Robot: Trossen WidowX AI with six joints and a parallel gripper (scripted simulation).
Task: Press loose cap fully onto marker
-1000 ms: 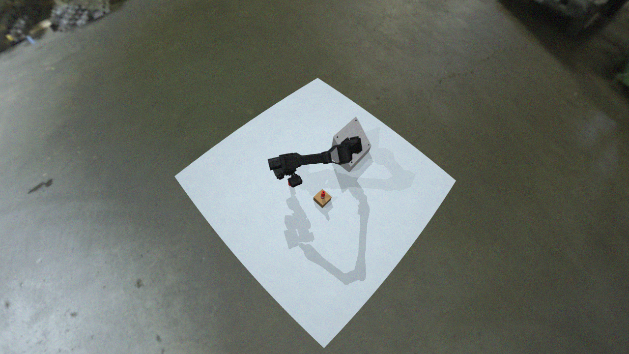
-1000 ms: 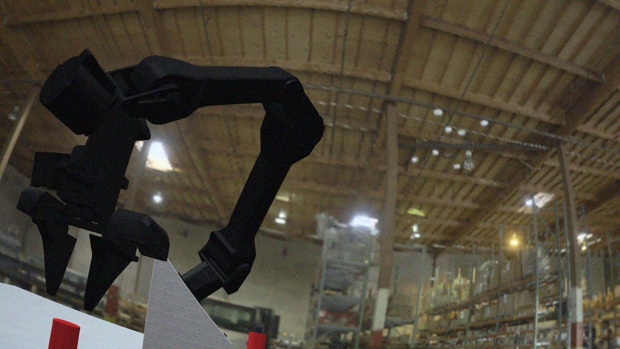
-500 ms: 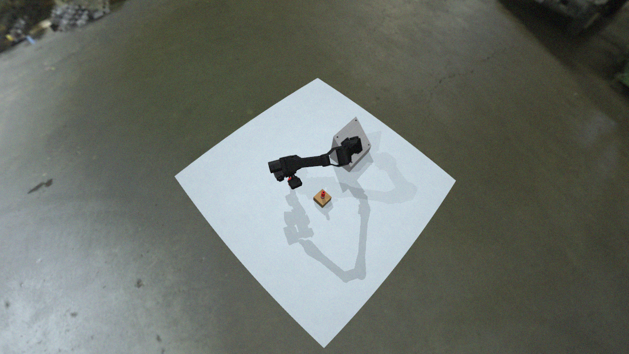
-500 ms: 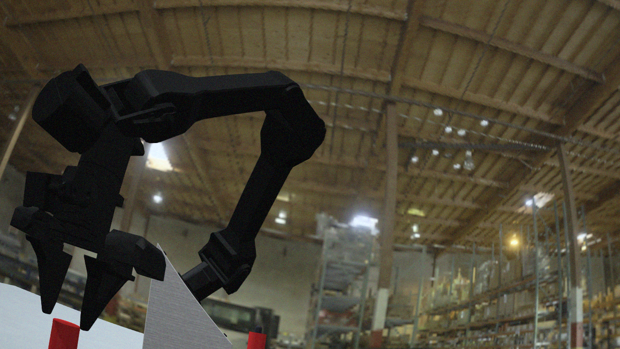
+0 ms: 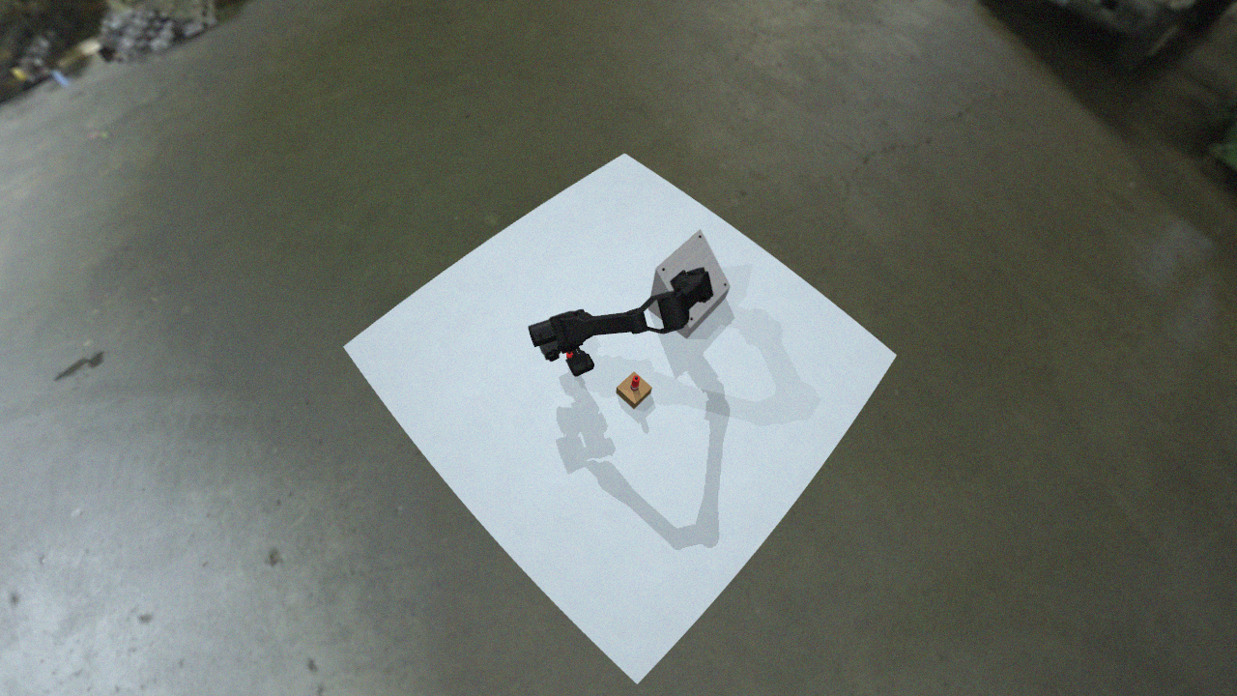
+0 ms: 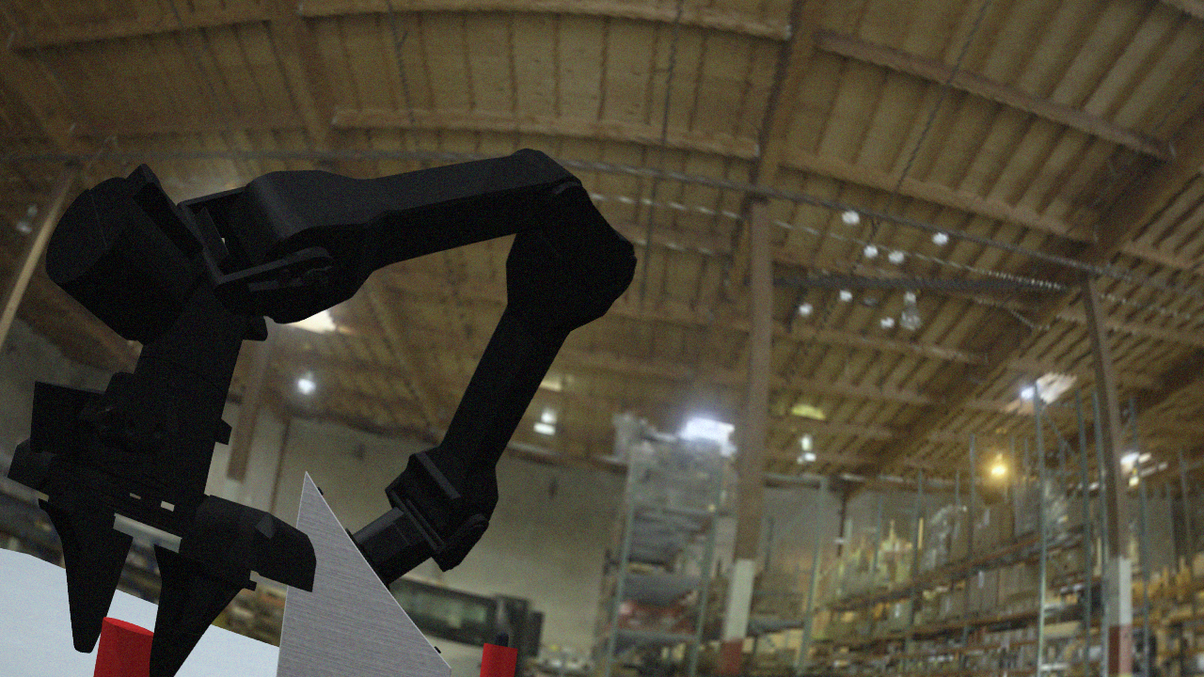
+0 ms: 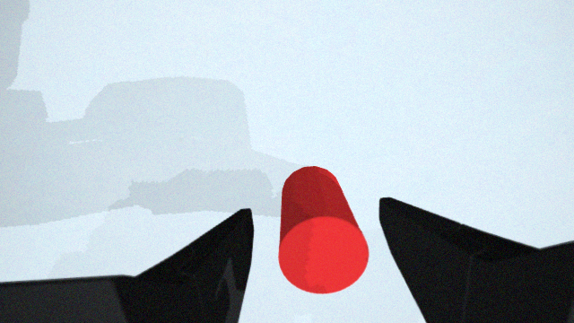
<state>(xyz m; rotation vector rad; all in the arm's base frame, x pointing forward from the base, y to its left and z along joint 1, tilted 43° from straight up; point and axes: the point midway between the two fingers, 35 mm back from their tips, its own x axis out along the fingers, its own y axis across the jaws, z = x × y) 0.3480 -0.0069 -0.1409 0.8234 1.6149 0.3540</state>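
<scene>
The red cap lies right at my gripper tip.
</scene>
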